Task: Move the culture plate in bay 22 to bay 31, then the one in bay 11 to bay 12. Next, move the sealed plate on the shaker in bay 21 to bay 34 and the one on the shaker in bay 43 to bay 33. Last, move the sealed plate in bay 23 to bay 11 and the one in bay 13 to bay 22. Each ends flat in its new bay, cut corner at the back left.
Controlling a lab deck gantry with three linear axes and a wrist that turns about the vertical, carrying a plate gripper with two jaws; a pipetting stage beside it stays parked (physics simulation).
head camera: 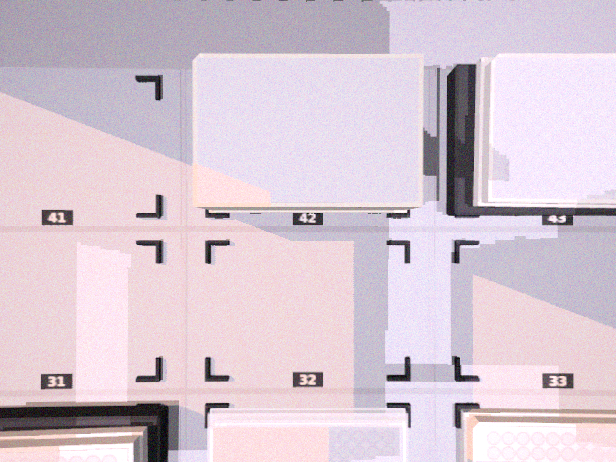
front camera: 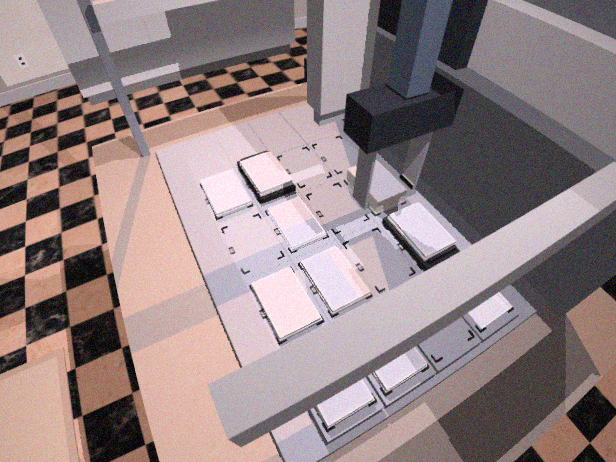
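Note:
The culture plate in bay 22 and the one in bay 11 lie flat. Sealed plates sit on the dark shakers in bay 21 and bay 43. Sealed plates in bay 23 and bay 13 lie flat. My gripper looks open, with its two jaws apart near the tall block in bay 42; no plate shows held. Whether the tips are above or beside the block is unclear. The jaws do not show in the head view.
A tall cream block fills bay 42. Bays 31, 32 and 33 hold no plate in the head view; bay 12 holds none in the front view. More plates stand along the right side, partly behind a grey beam.

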